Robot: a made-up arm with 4 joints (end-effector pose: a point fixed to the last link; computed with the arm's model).
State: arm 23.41 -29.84 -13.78 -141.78
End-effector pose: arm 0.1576 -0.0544 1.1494 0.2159 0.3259 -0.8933 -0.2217
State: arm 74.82 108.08 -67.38 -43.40
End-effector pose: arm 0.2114 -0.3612 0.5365 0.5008 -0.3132 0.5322 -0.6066
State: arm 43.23 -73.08 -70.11 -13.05
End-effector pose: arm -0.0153 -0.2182 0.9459 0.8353 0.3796 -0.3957 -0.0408
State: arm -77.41 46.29 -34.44 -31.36
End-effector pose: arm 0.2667 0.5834 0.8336 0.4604 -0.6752 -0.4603 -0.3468
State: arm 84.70 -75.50 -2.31 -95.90
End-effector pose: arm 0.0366 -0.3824 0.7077 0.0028 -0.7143 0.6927 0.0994
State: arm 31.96 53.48 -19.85 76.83
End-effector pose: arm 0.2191 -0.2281 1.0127 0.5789 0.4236 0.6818 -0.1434
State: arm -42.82 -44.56 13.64 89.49
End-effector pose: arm 0.1272 0.5298 1.0210 0.3694 -0.5882 0.6827 0.2271
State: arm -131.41 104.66 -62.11 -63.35
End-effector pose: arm 0.2423 0.6390 0.4746 0.5399 0.4956 0.6222 0.2752
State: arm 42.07 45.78 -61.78 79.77
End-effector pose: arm 0.2288 -0.2366 0.9939 0.4361 0.4871 0.6684 -0.3548
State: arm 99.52 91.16 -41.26 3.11
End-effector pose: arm 0.2486 -0.2904 0.3718 0.4355 0.3353 0.7357 -0.3958
